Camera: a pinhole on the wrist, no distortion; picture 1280 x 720 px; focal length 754.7 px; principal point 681.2 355.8 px. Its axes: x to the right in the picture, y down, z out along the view. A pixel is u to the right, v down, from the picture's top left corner.
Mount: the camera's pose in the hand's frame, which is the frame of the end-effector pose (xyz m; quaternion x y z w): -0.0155 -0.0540 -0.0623 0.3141 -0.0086 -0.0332 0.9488
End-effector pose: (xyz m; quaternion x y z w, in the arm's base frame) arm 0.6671 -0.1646 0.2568 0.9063 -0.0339 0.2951 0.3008
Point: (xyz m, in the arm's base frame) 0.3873 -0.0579 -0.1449
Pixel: outside the picture
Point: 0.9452 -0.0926 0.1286
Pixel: 1203 485
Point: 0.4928 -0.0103 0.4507
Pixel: behind the camera
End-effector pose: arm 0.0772 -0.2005 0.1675 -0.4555 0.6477 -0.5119 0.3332
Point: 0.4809 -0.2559 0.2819
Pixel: 565 557
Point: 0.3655 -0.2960 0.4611
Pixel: 736 212
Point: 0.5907 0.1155 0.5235
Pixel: 52 127
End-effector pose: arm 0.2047 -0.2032 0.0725 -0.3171 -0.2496 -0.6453 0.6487
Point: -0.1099 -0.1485 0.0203
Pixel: outside the picture
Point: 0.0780 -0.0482 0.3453
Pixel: 928 654
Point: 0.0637 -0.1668 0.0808
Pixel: 659 217
